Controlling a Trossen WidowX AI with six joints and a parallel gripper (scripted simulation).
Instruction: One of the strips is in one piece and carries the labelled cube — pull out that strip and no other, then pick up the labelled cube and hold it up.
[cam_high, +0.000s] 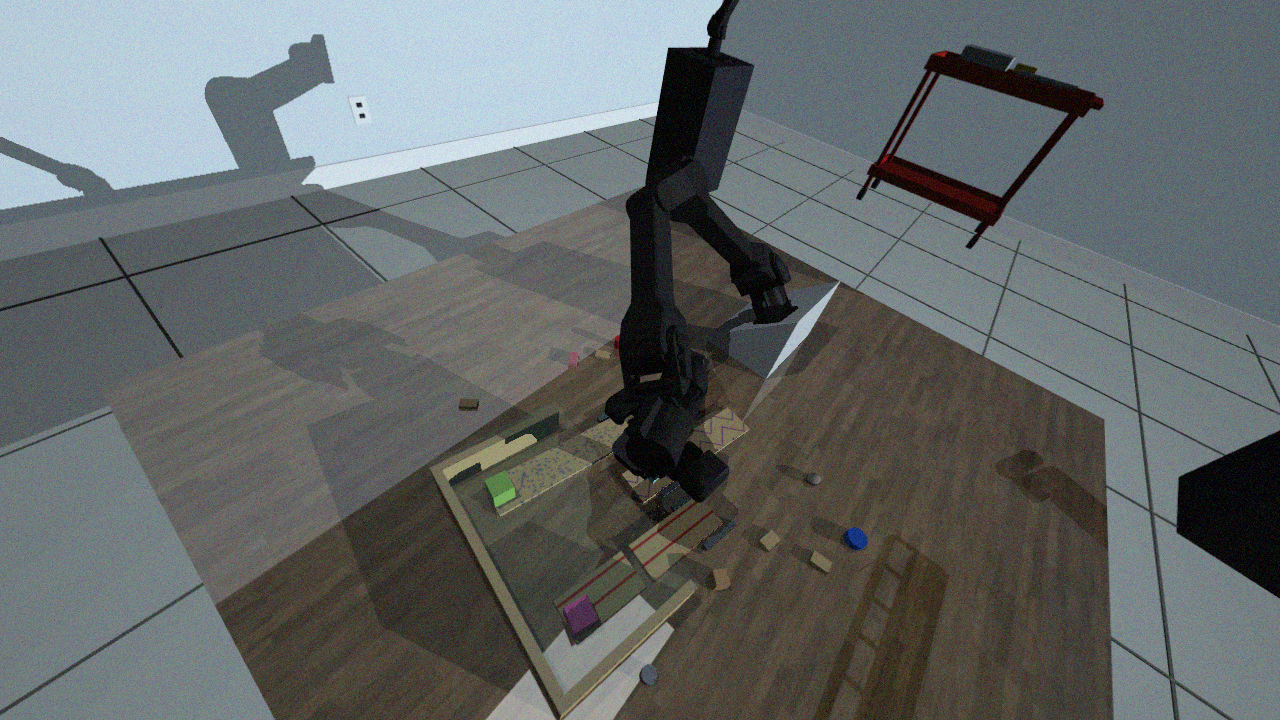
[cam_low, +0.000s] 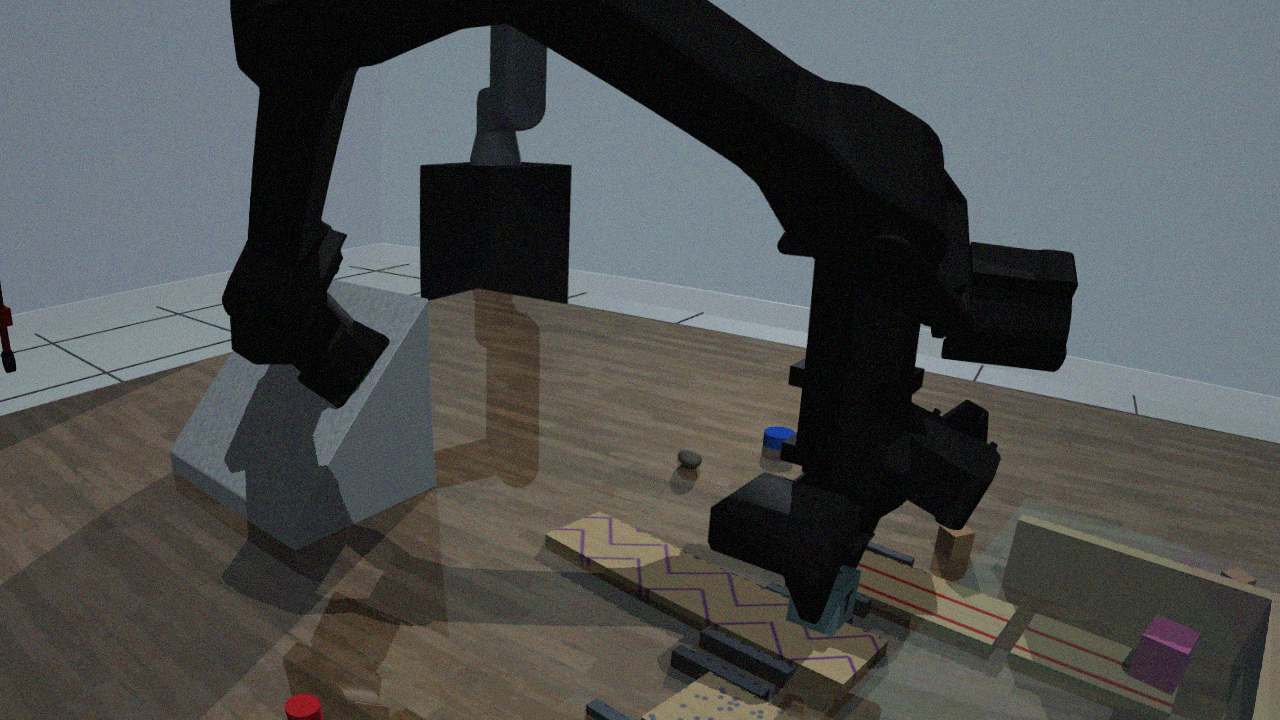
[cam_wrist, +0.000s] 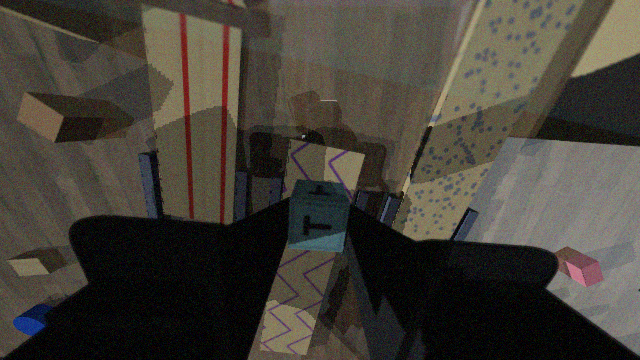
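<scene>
My gripper tip is now 90 mm to the right of the red-lined strip, 30 mm short of it and 30 mm above it. From my gripper tip the other things lie so: pink block (270 mm to the right, 50 mm behind, 20 mm below); then grey pebble (210 mm behind, 170 mm to the left, 20 mm below); then red cylinder (250 mm to the right, 150 mm behind, 20 mm below).
</scene>
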